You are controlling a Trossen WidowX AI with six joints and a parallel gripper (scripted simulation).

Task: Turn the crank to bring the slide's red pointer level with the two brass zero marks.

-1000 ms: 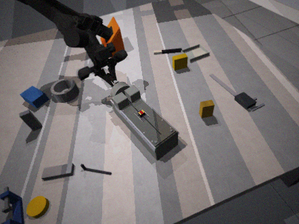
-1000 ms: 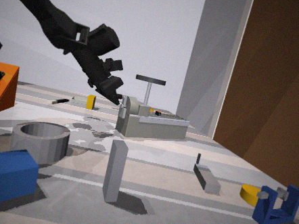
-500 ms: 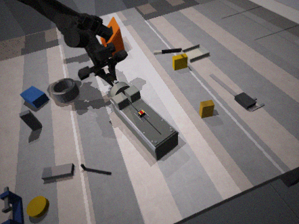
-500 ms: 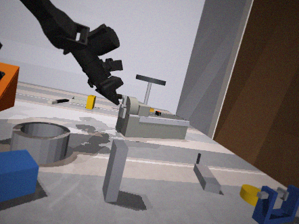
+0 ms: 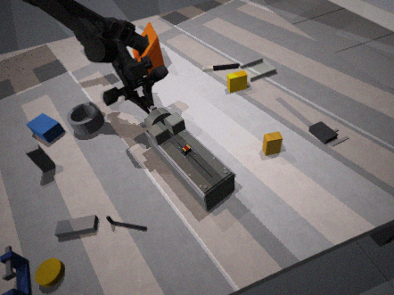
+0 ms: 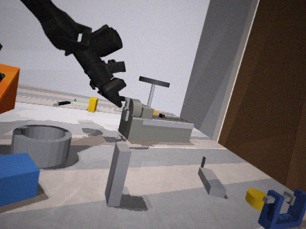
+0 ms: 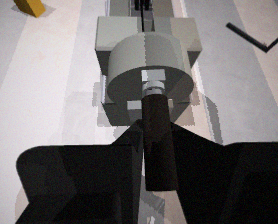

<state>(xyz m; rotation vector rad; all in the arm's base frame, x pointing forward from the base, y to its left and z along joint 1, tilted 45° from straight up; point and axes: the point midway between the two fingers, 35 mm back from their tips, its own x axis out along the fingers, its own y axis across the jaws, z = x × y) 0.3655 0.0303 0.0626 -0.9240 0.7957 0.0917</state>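
Now: the dark crank handle 30 mm above my gripper tip, 20 mm behind it and 10 mm to the right of it. Also, from my gripper tip: black hex key (260 mm ahead, 130 mm to the right, 80 mm below); then blue block (350 mm to the right, 130 mm behind, 70 mm below); then red pointer (150 mm ahead, 70 mm to the left, 10 mm below).
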